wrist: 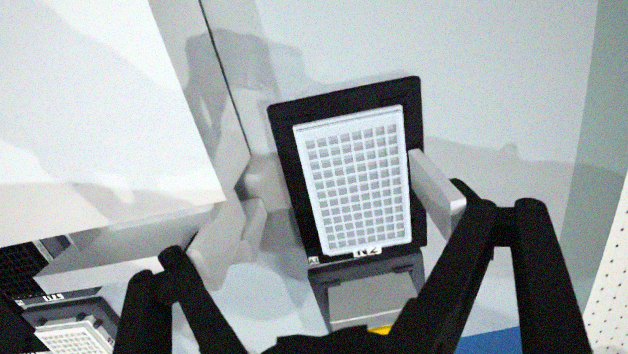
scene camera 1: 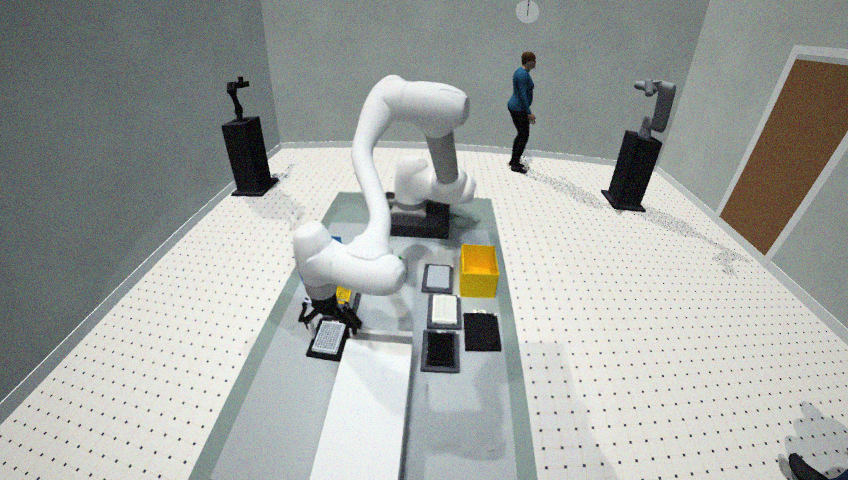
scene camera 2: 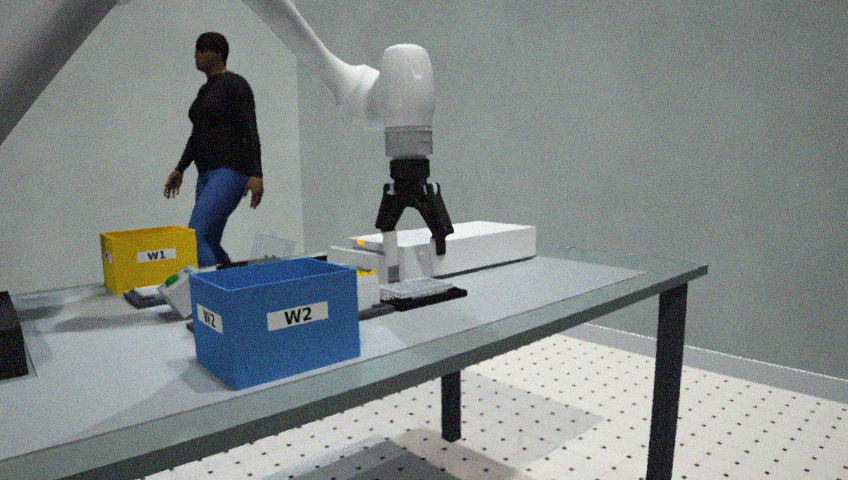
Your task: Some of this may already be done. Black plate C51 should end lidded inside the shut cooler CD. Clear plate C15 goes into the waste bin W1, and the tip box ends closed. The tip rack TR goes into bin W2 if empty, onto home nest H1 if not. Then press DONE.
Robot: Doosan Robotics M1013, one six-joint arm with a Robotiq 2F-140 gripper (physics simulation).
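My open, empty gripper is low over nest N2, its fingers straddling a pale clear gridded plate; no plate label is legible. A black plate sits on a grey nest across the table. The white cooler has its front panel standing out from the body. The tip box, with yellow showing, is partly hidden behind my gripper. The DONE button is green.
Yellow bin W1 and blue bin W2 stand on the table. A white plate and a pale flat piece sit on grey nests. A bare black nest lies beside the black plate.
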